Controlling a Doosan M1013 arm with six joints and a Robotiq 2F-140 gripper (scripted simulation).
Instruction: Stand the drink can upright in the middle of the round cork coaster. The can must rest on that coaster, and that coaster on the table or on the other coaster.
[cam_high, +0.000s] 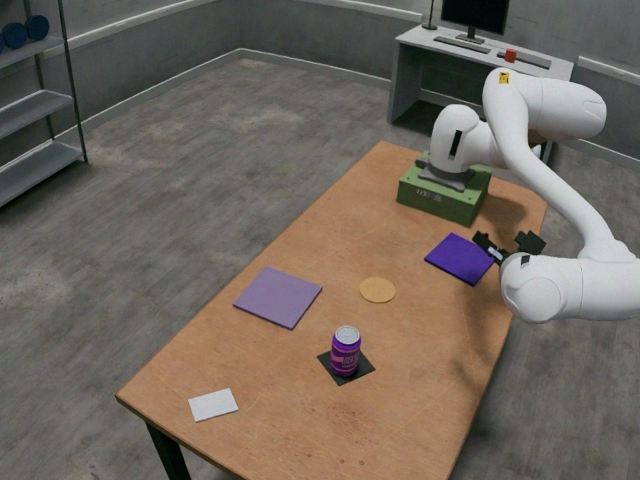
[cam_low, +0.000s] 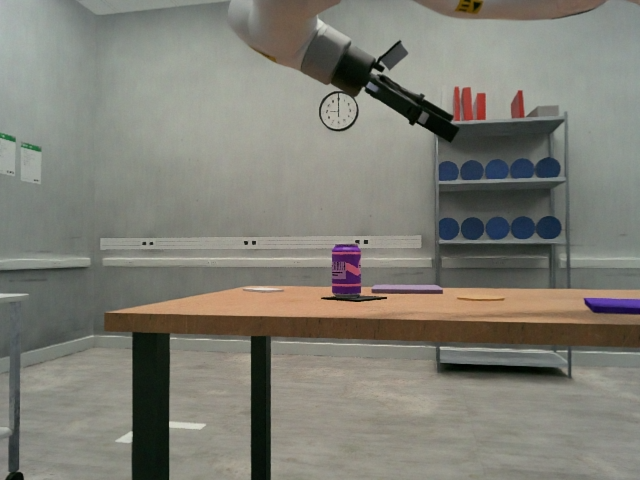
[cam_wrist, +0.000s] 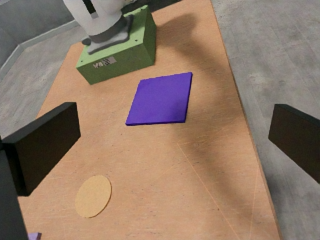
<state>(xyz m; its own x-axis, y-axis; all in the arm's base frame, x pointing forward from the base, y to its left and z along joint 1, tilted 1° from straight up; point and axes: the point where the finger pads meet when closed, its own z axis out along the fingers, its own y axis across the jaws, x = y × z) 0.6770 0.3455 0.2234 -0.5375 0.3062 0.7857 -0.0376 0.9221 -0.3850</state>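
Right now the purple drink can is 23 cm ahead of my hand, 27 cm to the right of it and 26 cm below it. Round my hand: round cork coaster: 7 cm behind, 33 cm to the right, 33 cm below; then black square coaster: 21 cm ahead, 27 cm to the right, 33 cm below; then dark purple mat: 36 cm behind, 16 cm to the right, 32 cm below.
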